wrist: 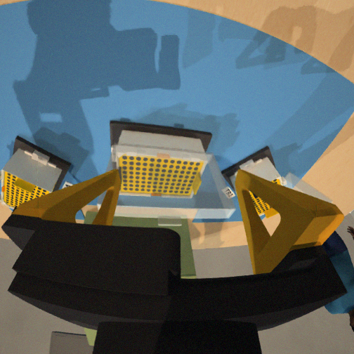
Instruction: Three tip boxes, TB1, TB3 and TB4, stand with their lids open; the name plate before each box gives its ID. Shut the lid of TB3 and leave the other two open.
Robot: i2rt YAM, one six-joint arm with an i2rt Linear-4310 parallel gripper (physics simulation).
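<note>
Three tip boxes with yellow, dark-holed racks show in the wrist view: a middle box (160,175), a left box (32,172) at the left edge, and a right box (257,172) partly behind a finger. The middle box's clear lid (220,192) stands open on the near side. The right box's clear lid (312,190) is also open. A small name plate (228,192) near the right box seems to read TB1. Another plate (68,185) near the left box is too small to read. No middle plate is legible. My gripper (177,175) is open and empty, its fingertips on either side of the middle rack.
The boxes stand on a round-edged blue mat (215,75) with dark arm shadows, on a tan wooden table (332,175). A green panel (186,250) shows below the middle box. A dark blue object (342,280) is at the right edge.
</note>
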